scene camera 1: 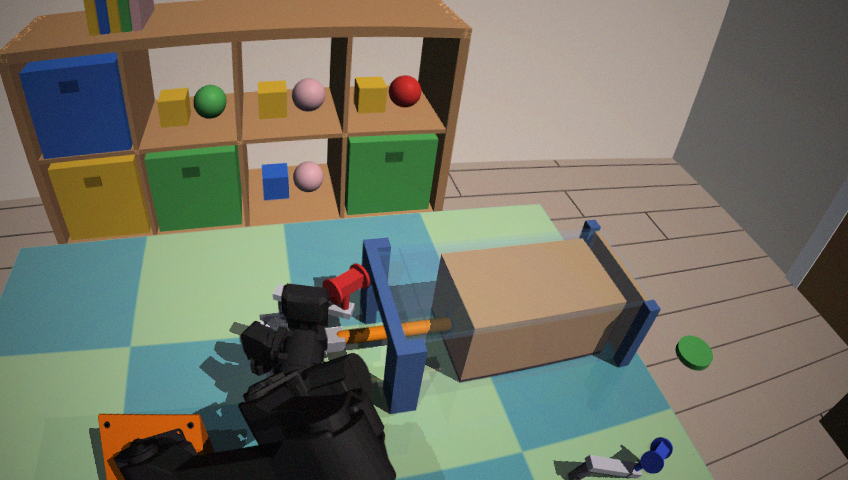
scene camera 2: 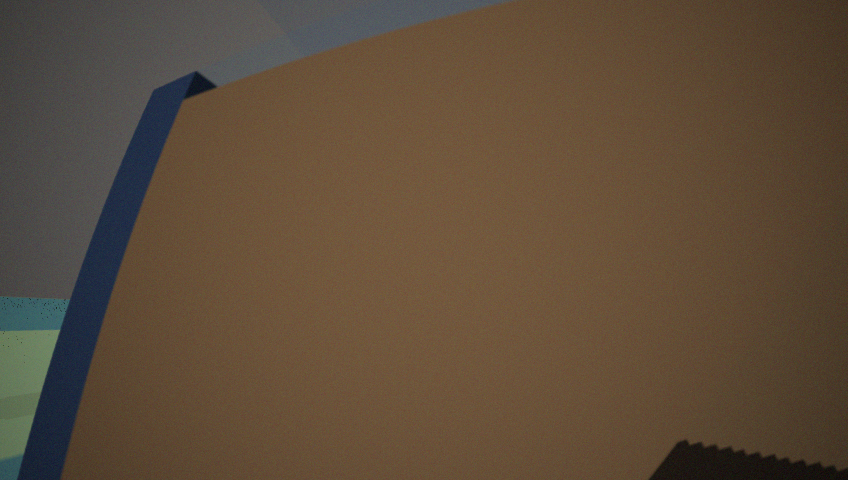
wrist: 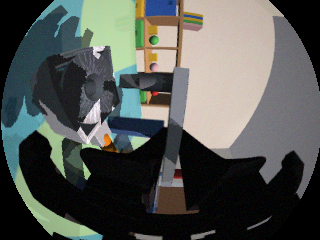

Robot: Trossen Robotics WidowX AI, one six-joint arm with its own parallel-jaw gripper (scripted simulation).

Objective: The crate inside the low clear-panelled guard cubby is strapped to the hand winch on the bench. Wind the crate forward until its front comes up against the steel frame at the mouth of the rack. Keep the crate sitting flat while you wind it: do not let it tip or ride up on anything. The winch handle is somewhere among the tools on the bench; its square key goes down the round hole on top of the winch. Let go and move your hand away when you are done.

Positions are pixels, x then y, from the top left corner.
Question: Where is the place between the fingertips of my gripper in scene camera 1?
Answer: At 314, 297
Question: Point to a blue frame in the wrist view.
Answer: At 120, 125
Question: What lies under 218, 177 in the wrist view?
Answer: My gripper.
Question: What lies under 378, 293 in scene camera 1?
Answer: A blue frame.
